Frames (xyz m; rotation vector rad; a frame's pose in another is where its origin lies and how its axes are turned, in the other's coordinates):
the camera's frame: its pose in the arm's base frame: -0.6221 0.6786 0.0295 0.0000 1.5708 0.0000
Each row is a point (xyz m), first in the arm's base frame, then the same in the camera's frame.
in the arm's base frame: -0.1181 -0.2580 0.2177
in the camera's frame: -0.1882 -0.9366 0.5040
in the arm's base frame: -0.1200 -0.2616 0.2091
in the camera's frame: -0.1796 -0.9402 0.5021
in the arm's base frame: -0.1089 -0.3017 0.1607
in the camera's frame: -0.1312 -0.9803 0.5132
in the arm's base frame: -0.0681 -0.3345 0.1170
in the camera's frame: -0.0875 -1.0131 0.5540
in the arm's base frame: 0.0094 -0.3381 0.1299
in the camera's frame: -0.1004 -1.0167 0.6315
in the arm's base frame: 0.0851 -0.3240 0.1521
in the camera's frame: -0.1226 -1.0026 0.7072
